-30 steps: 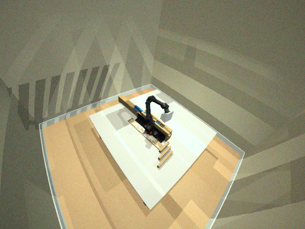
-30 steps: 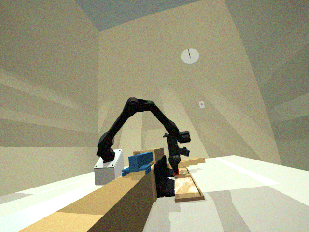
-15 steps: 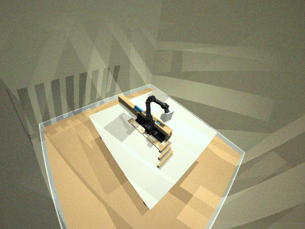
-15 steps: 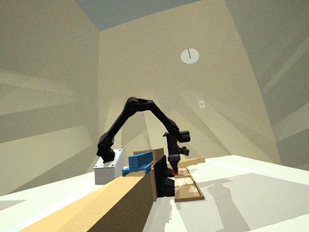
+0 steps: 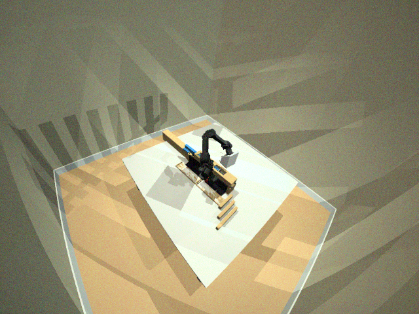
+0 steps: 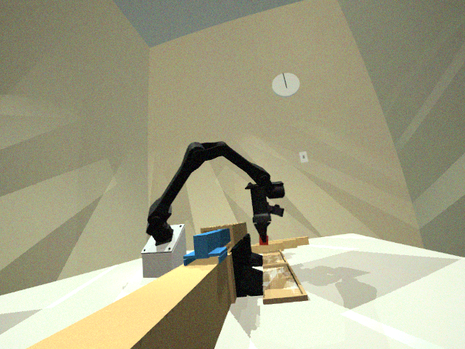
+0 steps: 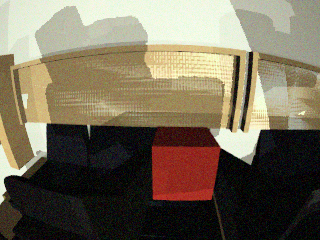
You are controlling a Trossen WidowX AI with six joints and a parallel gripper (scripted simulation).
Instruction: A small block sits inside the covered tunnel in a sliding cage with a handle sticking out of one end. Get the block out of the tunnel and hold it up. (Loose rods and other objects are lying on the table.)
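My gripper tip is 80 mm above the flat wooden tray, 70 mm to the left of it and 40 mm short of it. The rest, counted from my gripper tip: small red block 10 mm above; long wooden tunnel 270 mm to the right, 100 mm behind, 10 mm below.
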